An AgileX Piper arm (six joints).
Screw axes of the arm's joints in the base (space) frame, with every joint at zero. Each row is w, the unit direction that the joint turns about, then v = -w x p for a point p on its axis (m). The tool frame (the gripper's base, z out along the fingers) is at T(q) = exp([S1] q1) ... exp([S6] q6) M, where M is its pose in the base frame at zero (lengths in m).
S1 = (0, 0, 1, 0.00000, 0.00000, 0.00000)
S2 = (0, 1, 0, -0.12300, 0.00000, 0.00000)
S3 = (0, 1, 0, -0.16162, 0.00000, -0.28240)
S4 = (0.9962, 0, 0.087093, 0.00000, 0.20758, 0.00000)
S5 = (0, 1, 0, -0.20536, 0.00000, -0.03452)
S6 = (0.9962, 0, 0.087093, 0.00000, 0.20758, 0.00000)
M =
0.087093 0 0.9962 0.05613
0 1 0 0.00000
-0.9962 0 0.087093 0.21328
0 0 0 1
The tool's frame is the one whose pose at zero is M.
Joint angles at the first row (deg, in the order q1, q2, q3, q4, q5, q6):
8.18, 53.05, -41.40, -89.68, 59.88, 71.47
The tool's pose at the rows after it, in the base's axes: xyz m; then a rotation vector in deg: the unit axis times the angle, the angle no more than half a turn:
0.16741 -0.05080 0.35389 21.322 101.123 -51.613
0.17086 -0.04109 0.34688 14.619 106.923 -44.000
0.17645 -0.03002 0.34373 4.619 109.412 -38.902
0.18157 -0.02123 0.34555 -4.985 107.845 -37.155
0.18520 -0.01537 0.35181 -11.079 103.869 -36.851
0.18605 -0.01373 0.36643 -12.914 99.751 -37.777
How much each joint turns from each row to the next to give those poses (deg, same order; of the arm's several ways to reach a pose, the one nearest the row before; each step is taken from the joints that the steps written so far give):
0.00, -1.26, 0.00, 6.11, -4.84, -4.11
0.00, -0.91, 0.00, 8.36, -7.42, -7.72
0.00, -0.26, 0.00, 5.63, -7.61, -8.69
0.00, 0.00, 0.00, 0.74, -6.50, -5.88
0.00, 0.00, -0.27, -3.61, -4.87, -0.54
0.00, -0.12, -1.92, -3.58, -1.66, 0.85

